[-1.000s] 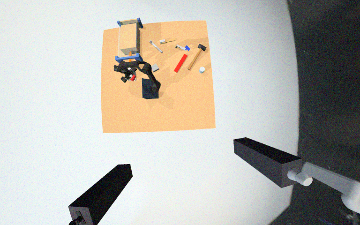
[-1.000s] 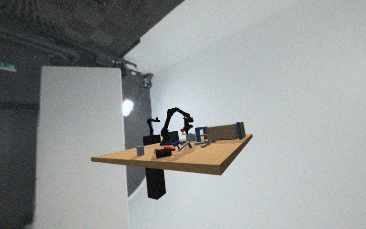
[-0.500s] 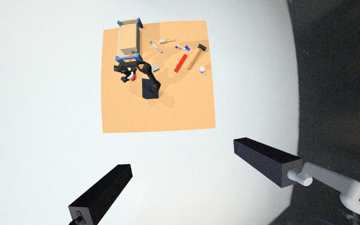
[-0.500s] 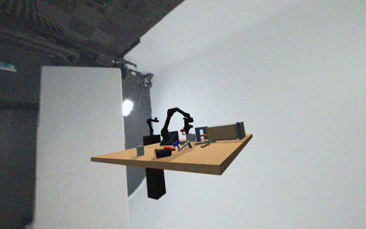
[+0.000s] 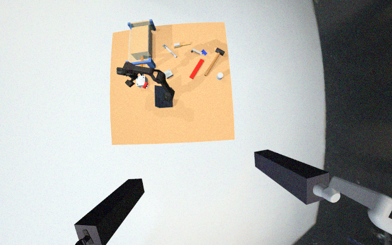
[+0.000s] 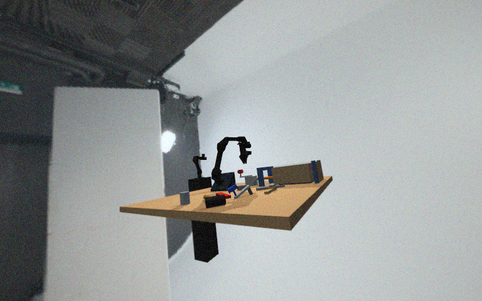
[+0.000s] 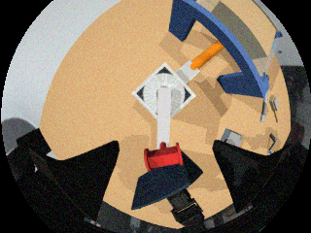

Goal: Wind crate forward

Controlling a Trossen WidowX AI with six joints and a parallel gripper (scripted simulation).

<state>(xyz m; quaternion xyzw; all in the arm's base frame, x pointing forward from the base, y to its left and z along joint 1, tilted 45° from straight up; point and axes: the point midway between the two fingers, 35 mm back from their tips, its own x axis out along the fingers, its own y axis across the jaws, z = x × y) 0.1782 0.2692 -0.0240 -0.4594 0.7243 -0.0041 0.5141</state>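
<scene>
The red knob lies 4 cm behind my gripper tip, 4 cm to the right of it and 8 cm below it. From my gripper tip the other things lie so: winch 2 cm ahead, 2 cm to the left, 19 cm below; then winch handle 2 cm behind, 1 cm to the right, 11 cm below; then blue steel frame 19 cm ahead, 2 cm to the left, 11 cm below.
</scene>
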